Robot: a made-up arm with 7 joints. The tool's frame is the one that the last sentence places. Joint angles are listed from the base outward.
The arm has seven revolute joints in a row. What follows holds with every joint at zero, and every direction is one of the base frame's.
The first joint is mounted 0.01 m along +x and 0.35 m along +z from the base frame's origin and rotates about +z.
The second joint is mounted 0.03 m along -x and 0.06 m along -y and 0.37 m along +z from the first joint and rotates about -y.
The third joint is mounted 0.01 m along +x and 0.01 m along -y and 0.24 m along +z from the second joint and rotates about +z.
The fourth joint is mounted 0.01 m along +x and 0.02 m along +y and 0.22 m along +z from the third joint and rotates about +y.
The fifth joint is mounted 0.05 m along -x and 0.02 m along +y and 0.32 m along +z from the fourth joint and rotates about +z.
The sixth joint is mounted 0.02 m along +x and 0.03 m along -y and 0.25 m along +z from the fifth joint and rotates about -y.
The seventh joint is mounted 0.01 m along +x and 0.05 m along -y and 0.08 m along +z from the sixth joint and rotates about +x.
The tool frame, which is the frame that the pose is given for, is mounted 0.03 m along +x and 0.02 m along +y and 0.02 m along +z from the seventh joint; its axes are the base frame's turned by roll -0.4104, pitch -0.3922 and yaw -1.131 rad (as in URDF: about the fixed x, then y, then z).
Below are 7 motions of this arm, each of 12 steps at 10 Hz.
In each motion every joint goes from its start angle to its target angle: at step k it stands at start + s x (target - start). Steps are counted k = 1, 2, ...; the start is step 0. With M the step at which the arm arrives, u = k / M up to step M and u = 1 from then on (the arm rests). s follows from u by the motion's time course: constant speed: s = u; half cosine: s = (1 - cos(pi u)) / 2; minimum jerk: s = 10 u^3 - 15 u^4 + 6 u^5.
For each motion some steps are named. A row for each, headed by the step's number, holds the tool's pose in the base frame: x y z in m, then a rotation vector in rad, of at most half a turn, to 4 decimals.
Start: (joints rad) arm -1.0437 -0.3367 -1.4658 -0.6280 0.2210 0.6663 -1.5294
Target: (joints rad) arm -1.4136 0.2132 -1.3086 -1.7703 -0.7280 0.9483 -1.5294
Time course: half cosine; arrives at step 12
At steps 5, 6, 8, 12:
5: 0.4518 0.2185 1.4609 1.2726 -0.0766 0.2194
6: 0.4686 0.2798 1.3618 1.0222 -0.0244 0.1132
8: 0.4885 0.3326 1.1443 0.5281 0.0786 -0.0828
12: 0.4752 0.2991 0.9254 0.0258 0.1941 -0.2575

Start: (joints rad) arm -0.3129 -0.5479 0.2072 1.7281 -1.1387 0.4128 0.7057
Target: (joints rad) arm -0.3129 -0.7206 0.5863 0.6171 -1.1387 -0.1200 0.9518
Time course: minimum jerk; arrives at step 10
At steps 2, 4, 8, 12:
2: 0.8256 -0.1778 0.7839 -1.9063 1.1267 -1.2875
4: 0.8999 -0.1612 0.9320 -1.6778 1.1093 -1.5274
8: 0.9006 -0.2118 1.2873 -0.9292 1.2571 -1.8705
12: 0.8890 -0.2254 1.3145 -0.8514 1.2836 -1.8835

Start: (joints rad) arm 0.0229 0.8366 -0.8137 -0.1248 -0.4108 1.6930 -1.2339
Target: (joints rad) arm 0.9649 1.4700 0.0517 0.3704 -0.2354 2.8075 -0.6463
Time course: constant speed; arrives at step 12
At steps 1, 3, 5, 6, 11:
1: -0.8933 -0.0438 1.2978 0.0668 0.6050 1.9135
3: -0.9049 -0.2353 1.2188 -0.3204 0.7792 1.9953
5: -0.8672 -0.4175 1.1433 -0.7472 0.8779 1.9939
6: -0.8326 -0.5012 1.1074 -0.9654 0.8947 1.9595
11: -0.5601 -0.8080 0.9485 -1.9047 0.6413 1.4755

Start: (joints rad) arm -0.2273 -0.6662 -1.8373 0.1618 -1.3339 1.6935 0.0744
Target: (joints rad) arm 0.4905 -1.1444 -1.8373 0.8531 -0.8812 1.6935 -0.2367
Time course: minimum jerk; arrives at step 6
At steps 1, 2, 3, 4, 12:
1: 0.7127 -0.2364 1.4778 2.0636 0.6467 0.5941
2: 0.7730 -0.2156 1.4283 2.1559 0.7242 0.6483
3: 0.8629 -0.1550 1.3310 2.2969 0.8515 0.6965
4: 0.9282 -0.0681 1.2213 2.4157 0.9717 0.6948
12: 0.9546 0.0050 1.1389 2.4830 1.0507 0.6673

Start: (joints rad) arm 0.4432 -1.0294 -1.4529 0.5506 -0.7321 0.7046 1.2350
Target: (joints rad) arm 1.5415 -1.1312 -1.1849 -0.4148 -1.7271 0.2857 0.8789
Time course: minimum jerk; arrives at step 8
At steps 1, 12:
1: 0.9852 0.1299 1.2674 -0.9154 -0.4083 -2.3797
12: -0.2661 0.8642 1.2620 0.3198 -1.2511 -1.7674

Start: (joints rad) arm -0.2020 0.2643 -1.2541 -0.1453 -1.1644 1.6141 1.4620
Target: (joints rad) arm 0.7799 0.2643 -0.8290 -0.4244 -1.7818 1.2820 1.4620
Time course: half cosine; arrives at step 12
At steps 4, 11, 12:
4: -0.3170 0.2114 1.7038 0.0778 -2.1264 -2.1605
11: -0.4992 -0.0876 1.6354 1.1116 -1.6360 -2.0224
12: -0.5004 -0.0979 1.6334 1.1326 -1.6166 -2.0194

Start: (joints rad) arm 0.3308 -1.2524 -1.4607 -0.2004 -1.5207 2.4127 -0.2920
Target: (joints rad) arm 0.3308 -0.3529 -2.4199 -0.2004 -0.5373 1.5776 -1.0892
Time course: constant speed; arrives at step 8
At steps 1, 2, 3, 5, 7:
1: 0.8110 0.4228 1.0176 1.2810 1.9781 -0.3938
2: 0.7922 0.4116 1.1094 1.2559 1.8000 -0.2257
3: 0.7644 0.3951 1.2017 1.2376 1.6066 -0.0779
5: 0.6793 0.3455 1.3829 1.2224 1.1847 0.1646
7: 0.5520 0.2734 1.5488 1.2370 0.7290 0.3471

